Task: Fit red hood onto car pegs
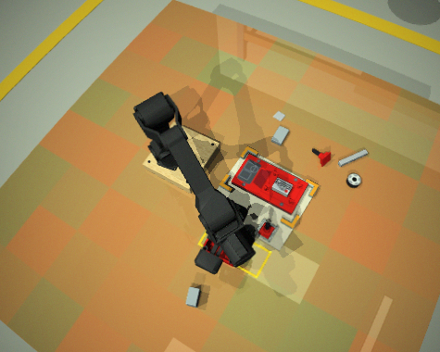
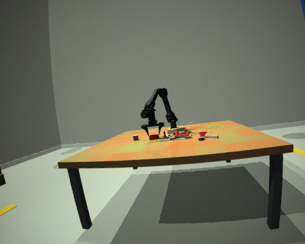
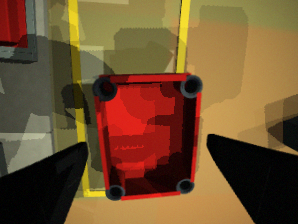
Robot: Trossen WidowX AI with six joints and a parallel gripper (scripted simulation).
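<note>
Now: the red hood 1 cm below my gripper tip. Round my gripper tip: grey engine block: 9 cm ahead, 23 cm to the left; silver wheel: 28 cm ahead, 33 cm to the left, 1 cm below.
</note>
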